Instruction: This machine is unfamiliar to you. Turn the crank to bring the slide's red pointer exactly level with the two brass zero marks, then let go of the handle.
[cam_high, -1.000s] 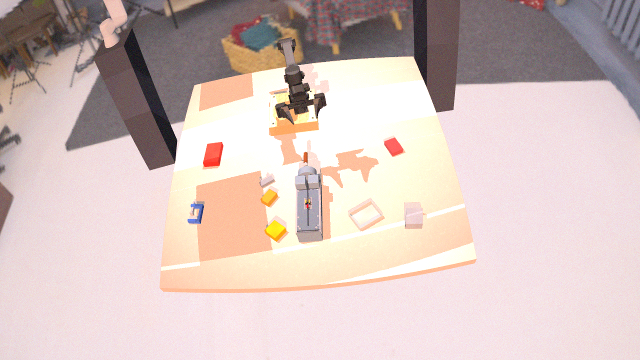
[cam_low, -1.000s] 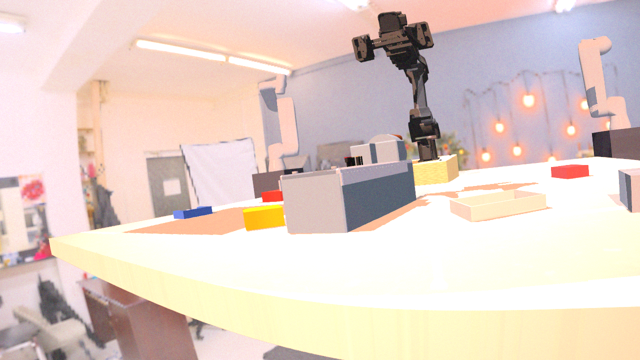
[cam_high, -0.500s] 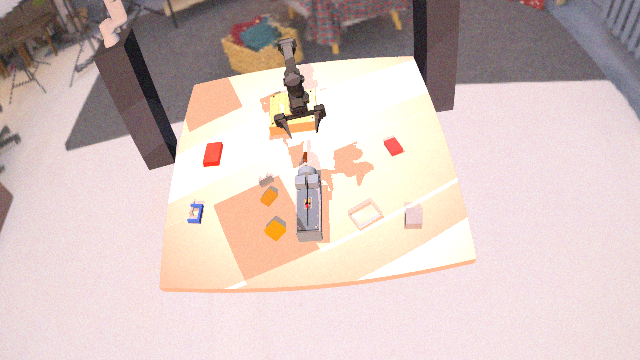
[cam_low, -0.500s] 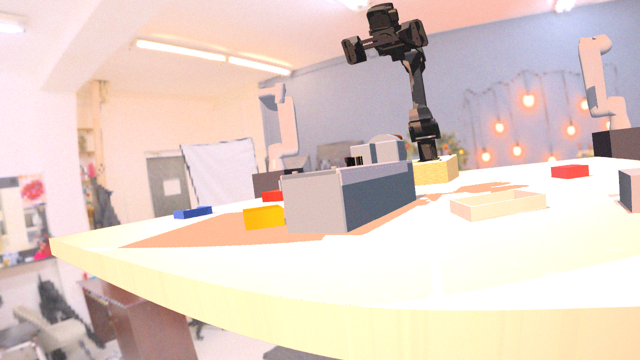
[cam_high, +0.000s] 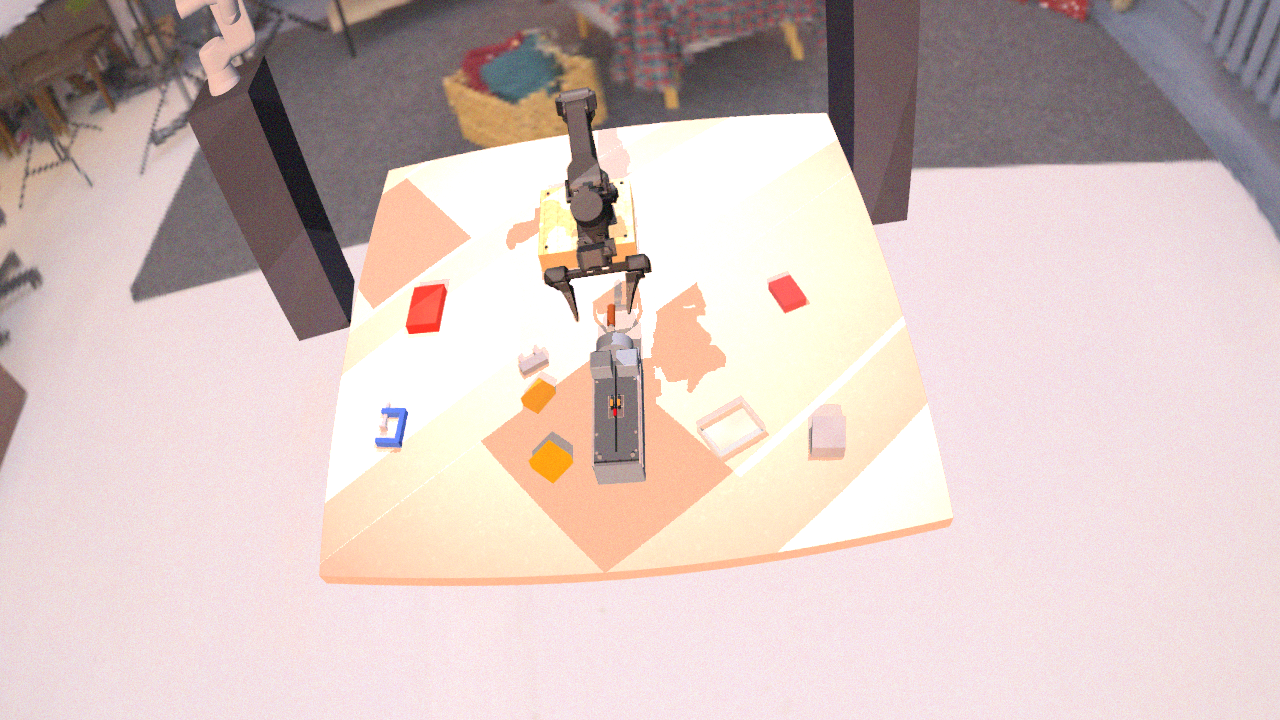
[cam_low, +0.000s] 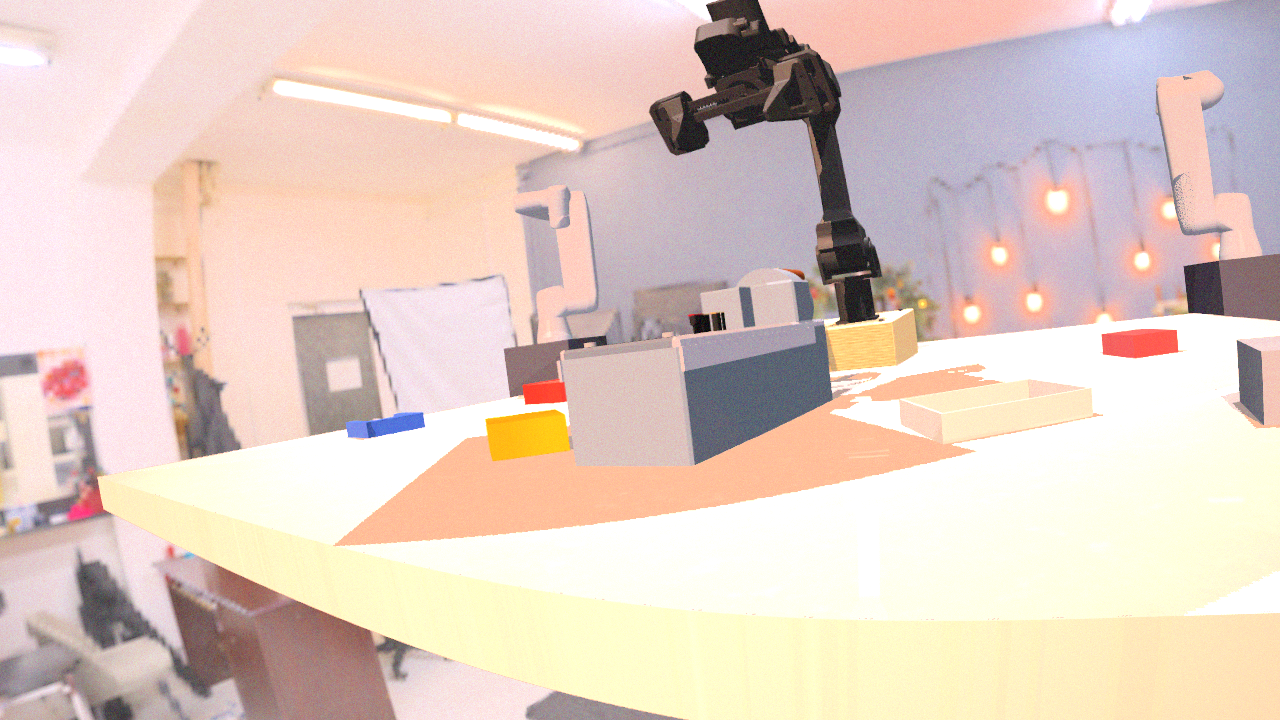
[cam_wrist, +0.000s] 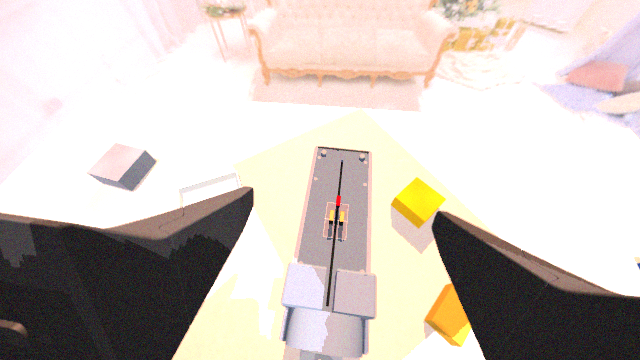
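The orange crank handle lies 120 mm behind my gripper tip, 10 mm to the left of it and 130 mm below it. Also, from my gripper tip: shallow white tray 130 mm ahead, 190 mm to the left, 250 mm below; red pointer 90 mm ahead, 10 mm to the right, 170 mm below; yellow cube 120 mm ahead, 160 mm to the right, 240 mm below.
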